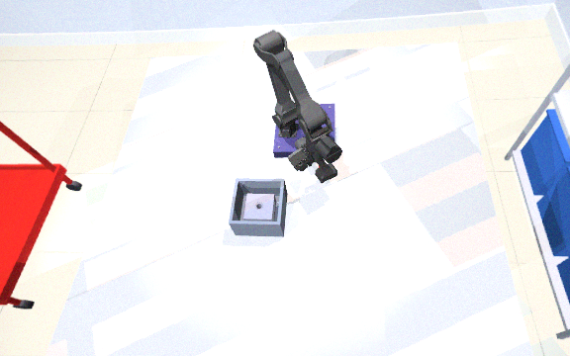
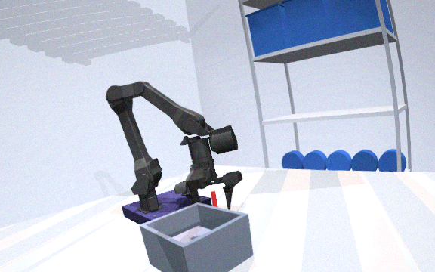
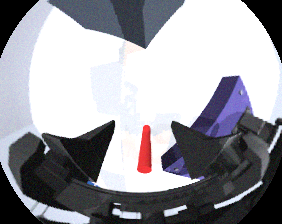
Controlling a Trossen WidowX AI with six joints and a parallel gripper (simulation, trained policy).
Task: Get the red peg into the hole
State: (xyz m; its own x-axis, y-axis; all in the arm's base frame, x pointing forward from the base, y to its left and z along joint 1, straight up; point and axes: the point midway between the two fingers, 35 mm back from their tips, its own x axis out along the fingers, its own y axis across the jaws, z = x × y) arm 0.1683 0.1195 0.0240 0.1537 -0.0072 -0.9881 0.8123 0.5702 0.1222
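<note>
Right now the red peg is 2 cm behind my gripper tip, 2 cm to the left of it and 1 cm above it. From my gripper tip the other things lie so: grey box: 15 cm ahead, 17 cm to the right; then pale plate: 15 cm ahead, 17 cm to the right, 2 cm above.
</note>
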